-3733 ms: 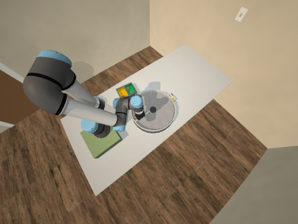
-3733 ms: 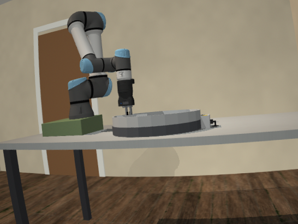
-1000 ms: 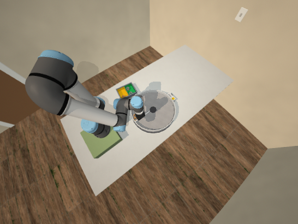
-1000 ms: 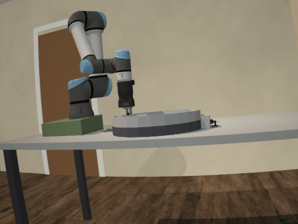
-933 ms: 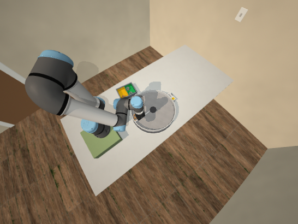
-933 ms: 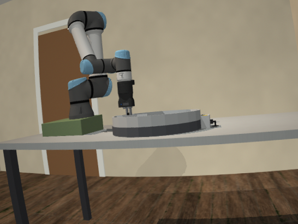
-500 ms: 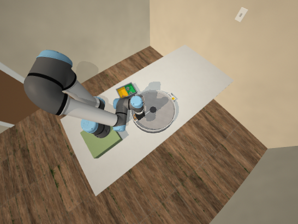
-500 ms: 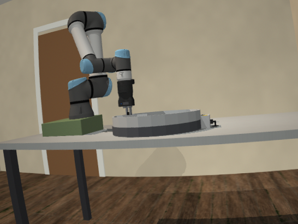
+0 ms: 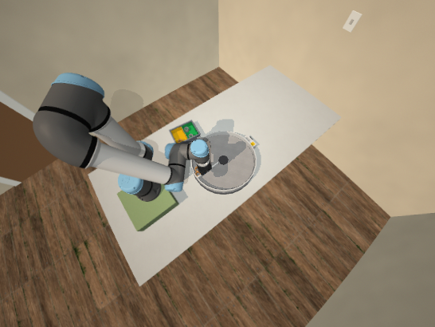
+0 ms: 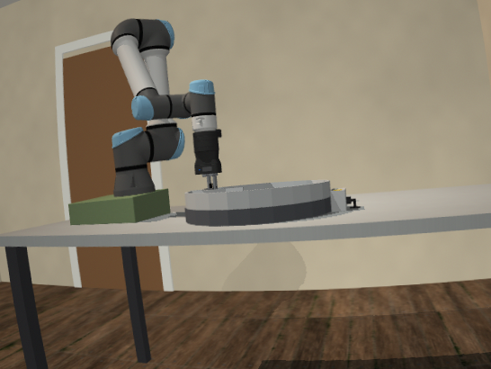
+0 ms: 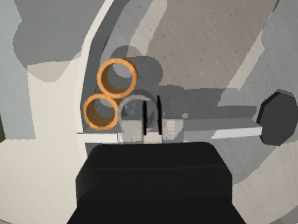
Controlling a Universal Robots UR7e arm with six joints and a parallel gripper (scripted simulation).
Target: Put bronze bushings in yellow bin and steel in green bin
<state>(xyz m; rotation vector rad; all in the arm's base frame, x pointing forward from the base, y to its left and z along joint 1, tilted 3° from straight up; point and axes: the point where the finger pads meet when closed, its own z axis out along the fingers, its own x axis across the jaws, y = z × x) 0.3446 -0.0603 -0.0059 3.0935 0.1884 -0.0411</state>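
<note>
The yellow bin lies 20 mm ahead of my hand, 340 mm to the left of it and 60 mm below it. Also, from my hand: grey turntable 150 mm ahead, 30 mm below.
</note>
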